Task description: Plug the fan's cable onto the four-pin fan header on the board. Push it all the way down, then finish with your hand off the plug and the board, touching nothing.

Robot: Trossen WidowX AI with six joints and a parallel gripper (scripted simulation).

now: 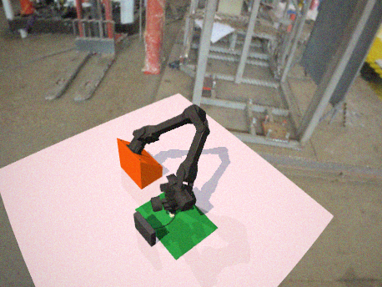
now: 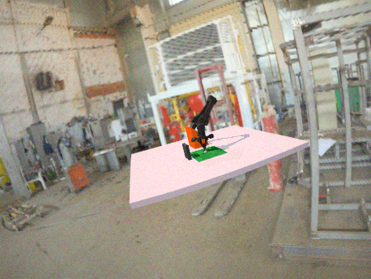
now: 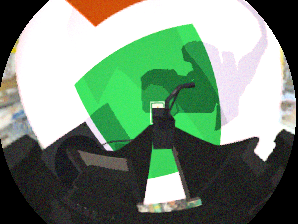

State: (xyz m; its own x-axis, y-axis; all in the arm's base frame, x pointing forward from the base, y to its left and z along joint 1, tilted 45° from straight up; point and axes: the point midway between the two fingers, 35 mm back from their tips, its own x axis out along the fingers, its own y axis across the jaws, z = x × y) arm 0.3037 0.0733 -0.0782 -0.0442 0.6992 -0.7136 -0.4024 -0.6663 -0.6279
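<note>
Right now the four-pin fan header is 10 mm behind my gripper tip and 40 mm below it. Round my gripper tip: green board (30 mm ahead, 50 mm below); black fan (10 mm ahead, 150 mm to the right, 20 mm above); dark plug (10 mm behind, 10 mm above).
</note>
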